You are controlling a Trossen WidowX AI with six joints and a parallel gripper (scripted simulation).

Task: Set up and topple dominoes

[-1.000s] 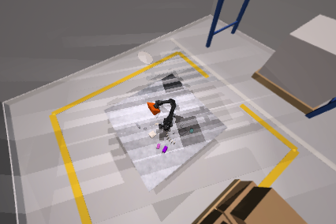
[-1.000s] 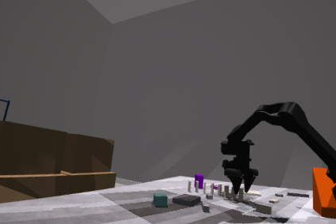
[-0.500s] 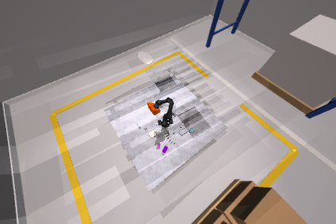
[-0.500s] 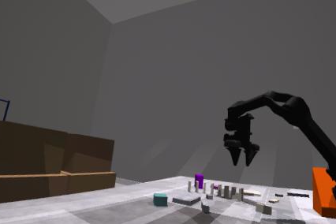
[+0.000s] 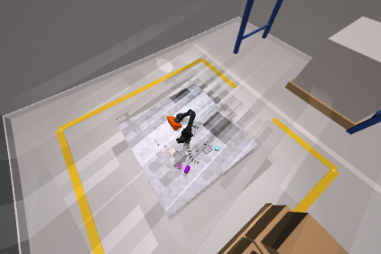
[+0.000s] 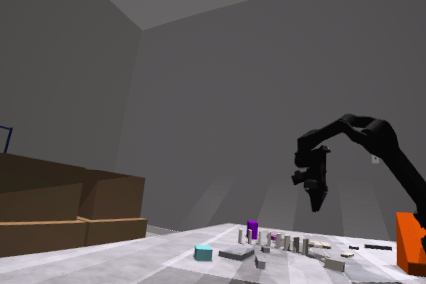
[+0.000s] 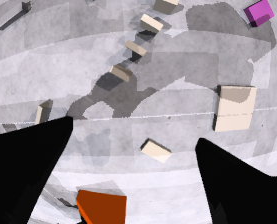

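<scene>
My gripper tip is 180 mm to the left of the flat beige tile, 140 mm above it and 20 mm past it. Round my gripper tip: grey slab (220 mm ahead, 170 mm to the left, 130 mm below); then cube (280 mm ahead, 270 mm to the left, 130 mm below); then purple block (250 mm ahead, 170 mm to the right, 110 mm below).
</scene>
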